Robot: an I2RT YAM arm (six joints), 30 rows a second.
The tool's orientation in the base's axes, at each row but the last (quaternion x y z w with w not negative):
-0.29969, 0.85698, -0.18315, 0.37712
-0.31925, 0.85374, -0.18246, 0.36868
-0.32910, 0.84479, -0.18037, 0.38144
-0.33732, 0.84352, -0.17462, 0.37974
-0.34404, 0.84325, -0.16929, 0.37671
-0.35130, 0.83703, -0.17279, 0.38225
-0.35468, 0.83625, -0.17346, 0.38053
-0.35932, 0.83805, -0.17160, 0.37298
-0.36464, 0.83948, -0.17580, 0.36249
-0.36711, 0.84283, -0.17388, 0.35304
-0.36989, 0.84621, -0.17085, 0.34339
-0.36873, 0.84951, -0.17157, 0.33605
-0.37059, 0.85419, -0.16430, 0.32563
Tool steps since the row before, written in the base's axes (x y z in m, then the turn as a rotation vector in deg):
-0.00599, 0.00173, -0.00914, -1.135, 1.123, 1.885
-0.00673, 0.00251, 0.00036, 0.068, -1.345, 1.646
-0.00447, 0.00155, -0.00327, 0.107, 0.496, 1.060
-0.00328, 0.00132, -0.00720, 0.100, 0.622, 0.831
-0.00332, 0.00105, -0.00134, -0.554, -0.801, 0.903
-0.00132, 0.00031, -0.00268, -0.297, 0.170, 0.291
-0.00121, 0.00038, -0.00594, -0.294, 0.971, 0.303
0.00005, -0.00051, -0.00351, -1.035, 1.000, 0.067
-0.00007, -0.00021, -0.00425, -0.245, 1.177, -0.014
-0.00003, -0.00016, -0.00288, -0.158, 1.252, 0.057
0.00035, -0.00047, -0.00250, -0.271, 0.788, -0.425
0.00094, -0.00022, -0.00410, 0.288, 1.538, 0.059
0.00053, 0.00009, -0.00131, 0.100, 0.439, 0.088
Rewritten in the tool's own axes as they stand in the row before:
0.00699, 0.00849, 0.00125, -1.135, 0.254, -2.179
0.00164, 0.00440, -0.00545, 0.034, -1.909, -0.936
0.00285, 0.00480, -0.00139, -0.954, -0.278, -0.628
0.00443, 0.00634, 0.00215, -0.919, -0.059, -0.489
0.00154, 0.00297, -0.00164, 0.364, -0.807, -0.990
0.00177, 0.00231, 0.00073, -0.136, 0.091, -0.418
0.00333, 0.00415, 0.00294, -0.725, 0.634, -0.440
0.00211, 0.00158, 0.00237, -0.284, 1.137, -0.839
0.00223, 0.00227, 0.00283, -0.748, 0.918, -0.207
0.00148, 0.00150, 0.00197, -0.879, 0.886, -0.196
0.00131, 0.00087, 0.00203, -0.260, 0.895, 0.081
0.00151, 0.00158, 0.00360, -1.312, 0.850, 0.091
0.00023, 0.00047, 0.00132, -0.414, 0.196, -0.014

